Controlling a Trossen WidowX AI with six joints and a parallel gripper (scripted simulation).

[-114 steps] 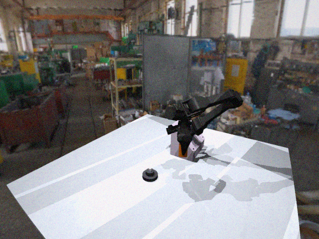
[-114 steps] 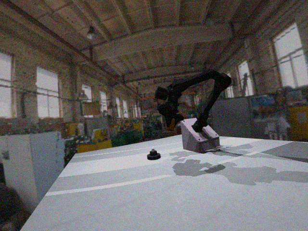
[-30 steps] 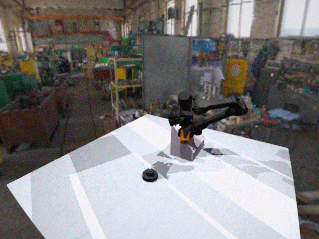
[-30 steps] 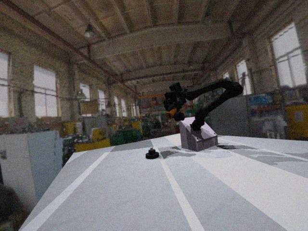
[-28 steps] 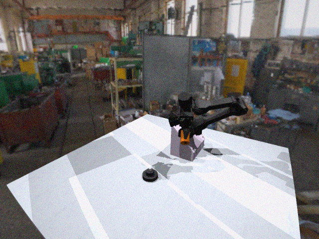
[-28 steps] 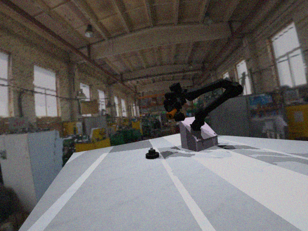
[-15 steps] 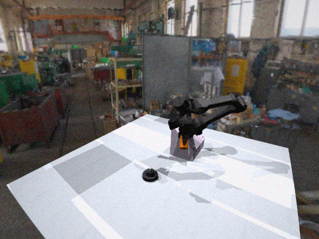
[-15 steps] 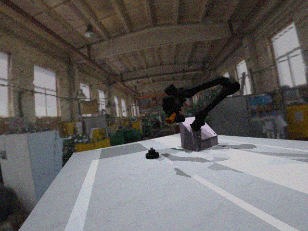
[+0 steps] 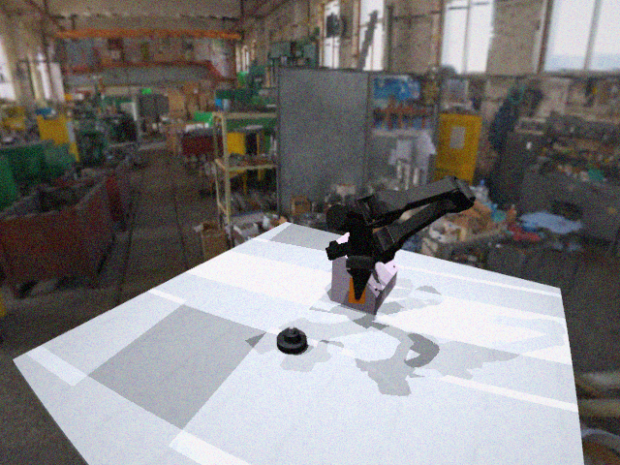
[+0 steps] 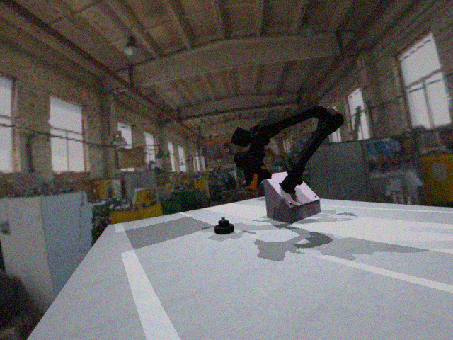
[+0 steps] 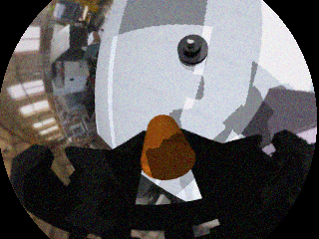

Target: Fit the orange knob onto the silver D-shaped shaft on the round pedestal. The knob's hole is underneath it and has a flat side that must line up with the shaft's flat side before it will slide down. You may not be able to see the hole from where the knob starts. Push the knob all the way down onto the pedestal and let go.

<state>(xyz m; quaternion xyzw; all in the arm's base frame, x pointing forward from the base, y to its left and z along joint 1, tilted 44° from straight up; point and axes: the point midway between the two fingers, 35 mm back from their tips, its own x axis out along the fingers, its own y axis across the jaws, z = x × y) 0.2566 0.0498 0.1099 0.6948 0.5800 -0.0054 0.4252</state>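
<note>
My gripper tip is now 3 cm below the orange knob, 1 cm to the left of it and 1 cm past it. The rest, counted from my gripper tip: round black pedestal 16 cm to the right, 15 cm below, 6 cm ahead.
</note>
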